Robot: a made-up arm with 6 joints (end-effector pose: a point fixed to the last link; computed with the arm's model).
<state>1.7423 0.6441 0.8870 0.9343 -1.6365 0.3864</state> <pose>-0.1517 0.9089 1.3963 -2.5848 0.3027 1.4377</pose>
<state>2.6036 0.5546 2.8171 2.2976 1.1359 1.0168</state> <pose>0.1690 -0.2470 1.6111 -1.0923 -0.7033 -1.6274</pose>
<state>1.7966 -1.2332 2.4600 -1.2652 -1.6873 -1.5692</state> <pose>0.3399 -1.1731 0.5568 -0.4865 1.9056 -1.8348</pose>
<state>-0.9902 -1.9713 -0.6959 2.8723 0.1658 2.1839</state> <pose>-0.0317 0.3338 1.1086 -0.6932 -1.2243 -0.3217</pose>
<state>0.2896 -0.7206 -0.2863 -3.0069 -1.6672 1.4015</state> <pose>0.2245 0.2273 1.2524 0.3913 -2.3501 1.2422</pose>
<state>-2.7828 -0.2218 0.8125 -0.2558 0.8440 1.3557</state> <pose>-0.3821 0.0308 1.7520 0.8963 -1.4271 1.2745</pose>
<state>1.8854 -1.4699 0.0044 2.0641 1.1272 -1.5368</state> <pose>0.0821 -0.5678 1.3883 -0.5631 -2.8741 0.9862</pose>
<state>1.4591 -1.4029 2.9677 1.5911 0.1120 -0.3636</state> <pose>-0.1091 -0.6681 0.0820 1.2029 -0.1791 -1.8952</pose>
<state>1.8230 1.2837 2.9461 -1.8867 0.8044 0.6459</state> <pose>-0.2421 0.5409 1.5546 1.8131 -0.7798 1.0357</pose>
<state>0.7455 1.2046 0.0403 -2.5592 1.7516 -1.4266</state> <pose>0.4061 0.5281 0.2085 0.2242 -0.7335 -1.5016</pose>
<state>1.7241 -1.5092 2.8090 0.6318 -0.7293 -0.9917</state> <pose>0.1439 -0.7035 0.0194 2.2702 -1.7797 -1.2353</pose>
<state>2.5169 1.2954 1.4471 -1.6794 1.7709 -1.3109</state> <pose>-1.0273 0.6690 0.7898 1.9922 0.2716 0.3240</pose>
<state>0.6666 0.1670 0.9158 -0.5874 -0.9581 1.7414</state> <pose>0.5879 0.2195 1.5893 -2.3080 -0.9985 1.1821</pose>
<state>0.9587 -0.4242 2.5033 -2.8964 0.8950 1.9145</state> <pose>-0.6960 -0.6465 1.3557 0.9467 -2.2421 0.6215</pose>
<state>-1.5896 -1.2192 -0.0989 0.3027 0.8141 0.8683</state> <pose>-0.1917 0.1720 1.4889 2.1487 -0.6859 1.5904</pose>
